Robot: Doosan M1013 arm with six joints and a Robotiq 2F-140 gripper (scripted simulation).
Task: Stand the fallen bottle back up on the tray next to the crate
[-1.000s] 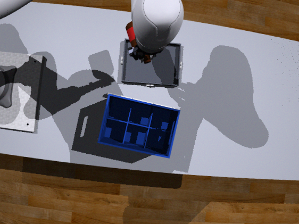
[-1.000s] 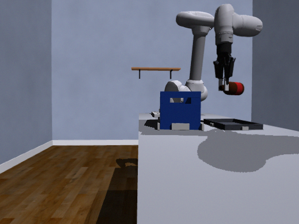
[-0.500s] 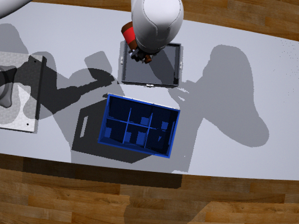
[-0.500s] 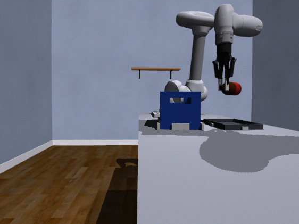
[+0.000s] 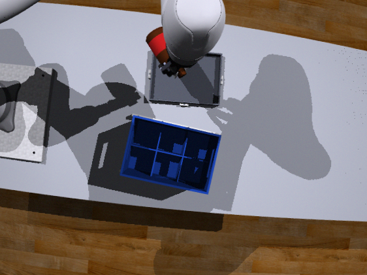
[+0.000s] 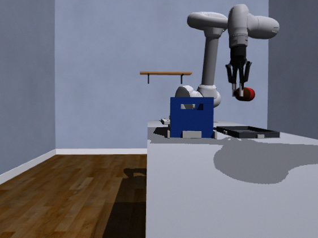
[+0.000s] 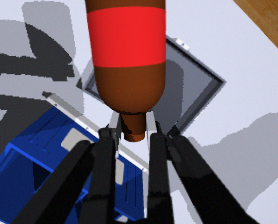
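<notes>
Right now my hand is 40 mm to the right of the bottle, 30 mm past it and 20 mm above it. The rest, counted from my hand: blue crate: 250 mm to the right, 140 mm below, 10 mm ahead; then dark tray: 210 mm below, 40 mm ahead, 20 mm to the left.
</notes>
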